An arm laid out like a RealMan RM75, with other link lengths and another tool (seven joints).
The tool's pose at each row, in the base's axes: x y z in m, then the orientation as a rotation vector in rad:
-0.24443, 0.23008, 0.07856, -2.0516, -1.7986, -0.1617
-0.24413, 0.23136, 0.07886, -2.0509, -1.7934, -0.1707
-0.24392, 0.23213, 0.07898, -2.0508, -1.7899, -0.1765
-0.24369, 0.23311, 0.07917, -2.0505, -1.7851, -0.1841
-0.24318, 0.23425, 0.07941, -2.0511, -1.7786, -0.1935
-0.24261, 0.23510, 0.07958, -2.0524, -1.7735, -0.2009
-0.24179, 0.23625, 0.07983, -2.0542, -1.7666, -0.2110
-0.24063, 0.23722, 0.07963, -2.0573, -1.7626, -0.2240
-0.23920, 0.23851, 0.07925, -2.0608, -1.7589, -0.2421
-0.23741, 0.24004, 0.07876, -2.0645, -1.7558, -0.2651
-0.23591, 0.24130, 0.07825, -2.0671, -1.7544, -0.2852
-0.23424, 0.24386, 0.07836, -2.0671, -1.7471, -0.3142
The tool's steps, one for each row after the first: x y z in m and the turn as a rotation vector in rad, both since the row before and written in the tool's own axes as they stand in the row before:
0.00134, 0.00011, 0.00015, -0.0021, 0.0074, 0.0013
0.00079, 0.00011, 0.00015, -0.0015, 0.0047, 0.0011
0.00101, 0.00009, 0.00016, -0.0018, 0.0063, 0.0014
0.00122, 0.00034, 0.00014, -0.0027, 0.0077, 0.0025
0.00094, 0.00043, 0.00009, -0.0027, 0.0056, 0.0023
0.00129, 0.00063, 0.00010, -0.0037, 0.0076, 0.0031
0.00101, 0.00107, 0.00040, -0.0071, 0.0069, 0.0015
0.00128, 0.00133, 0.00066, -0.0102, 0.0090, 0.0007
0.00152, 0.00167, 0.00084, -0.0131, 0.0109, -0.0003
0.00120, 0.00141, 0.00082, -0.0116, 0.0090, -0.0013
0.00264, 0.00130, 0.00083, -0.0127, 0.0174, -0.0003

